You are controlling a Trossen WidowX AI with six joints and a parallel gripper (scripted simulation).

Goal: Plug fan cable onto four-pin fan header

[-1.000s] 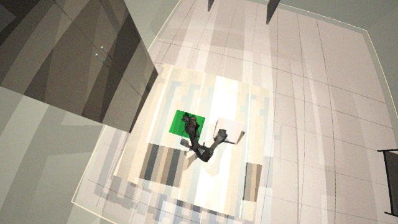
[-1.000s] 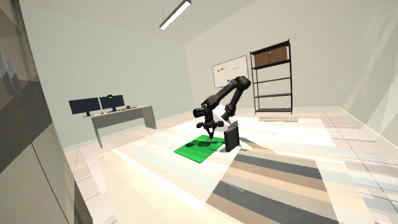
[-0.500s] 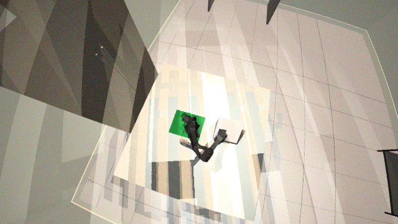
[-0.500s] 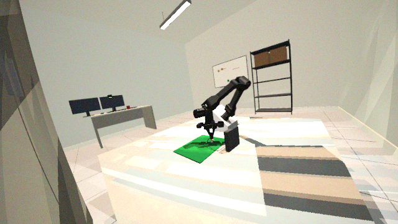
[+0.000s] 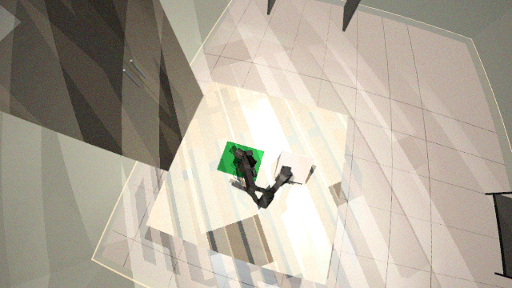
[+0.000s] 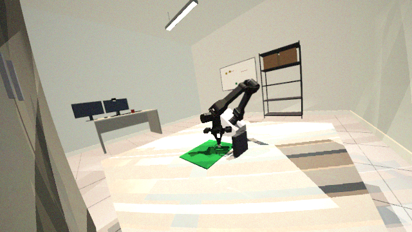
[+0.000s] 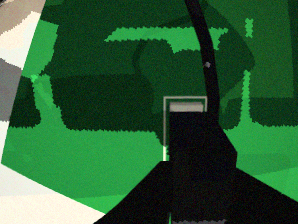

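My gripper tip is 3 cm above the four-pin fan header and 1 cm short of it. Round my gripper tip: fan (16 cm to the left, 3 cm ahead, 3 cm above); then fan plug (1 cm ahead, 1 cm above); then green board (8 cm ahead, 5 cm below, 4 cm to the right).
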